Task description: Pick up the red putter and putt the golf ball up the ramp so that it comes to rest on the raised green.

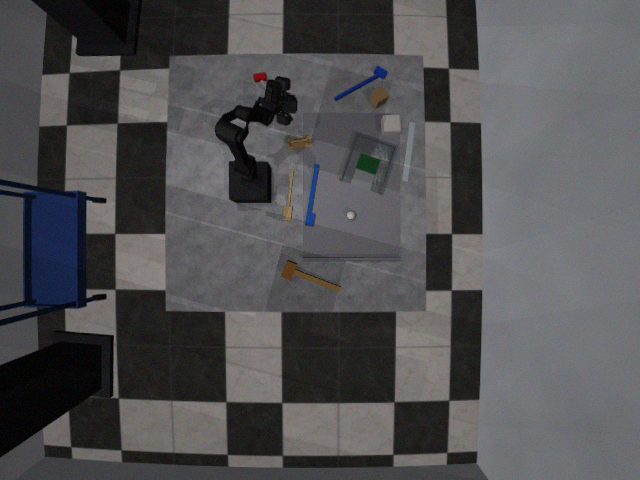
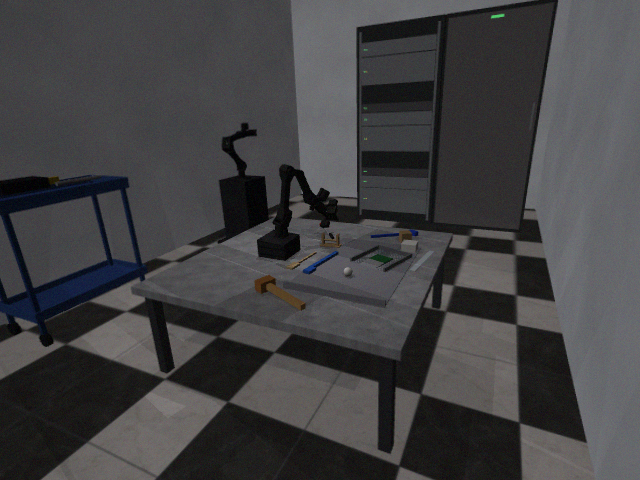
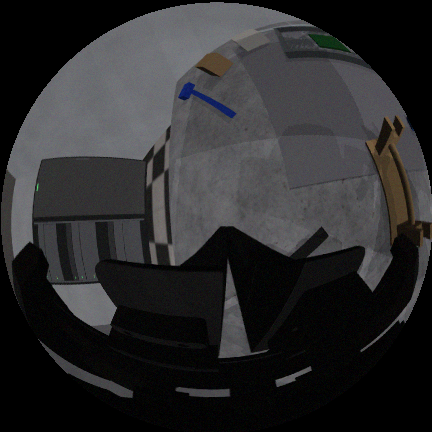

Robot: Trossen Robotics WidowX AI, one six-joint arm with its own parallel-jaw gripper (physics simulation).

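Frame: origin at the arm's base, x ahead, y left, z up, level; centimetres.
Where they show: gripper, fingertip midpoint: [image 2: 338,219] [image 3: 225,232]; arm's base, link origin: [image 1: 249,175] [image 2: 281,235].
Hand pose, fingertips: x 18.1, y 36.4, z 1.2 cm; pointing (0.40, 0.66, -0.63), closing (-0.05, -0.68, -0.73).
Things, the pixels of their top centre, and the offset from my fingertips. Level surfaces: height alone.
- white golf ball, top centre: [image 1: 351,214] [image 2: 347,267] dx +29.9, dy -51.4, dz -6.5 cm
- grey ramp board, surface height: dz -10.7 cm
- blue putter, top centre: [image 3: 194,95] [image 1: 360,81] [image 2: 394,232] dx +31.7, dy +14.4, dz -8.5 cm
- wooden cube, top centre: [image 3: 204,59] [image 1: 380,93] [image 2: 405,232] dx +41.0, dy +6.8, dz -5.0 cm
- white cube, top centre: [image 3: 243,34] [image 1: 391,123] [image 2: 409,242] dx +47.3, dy -6.6, dz -6.2 cm
- blue bar, top centre: [image 1: 314,194] [image 2: 323,260] dx +11.6, dy -42.5, dz -9.3 cm
- wooden stick, top centre: [image 1: 289,195] [image 2: 303,258] dx -0.4, dy -43.0, dz -10.0 cm
- wooden mallet, top centre: [image 2: 280,287] [image 1: 312,279] dx +12.7, dy -83.1, dz -5.8 cm
My gripper [image 1: 285,116] [image 2: 326,220] [image 3: 225,232] is shut with nothing between the fingers. It hangs just right of the red head, over bare table. The white golf ball [image 1: 350,215] [image 2: 347,271] rests on the grey ramp board [image 1: 347,240] [image 2: 361,290]. The raised green [image 1: 368,163] [image 2: 381,258] [image 3: 328,42] sits inside a dark grey frame beyond the ball.
A wooden stand [image 1: 299,141] [image 2: 330,240] [image 3: 393,181] sits near my gripper. A blue putter [image 1: 360,86] [image 2: 390,234] [image 3: 209,100], a wooden cube [image 1: 379,96] and a white cube [image 1: 390,124] lie at the back. A blue bar [image 1: 311,195], a wooden stick [image 1: 289,195] and a wooden mallet [image 1: 309,276] lie nearer.
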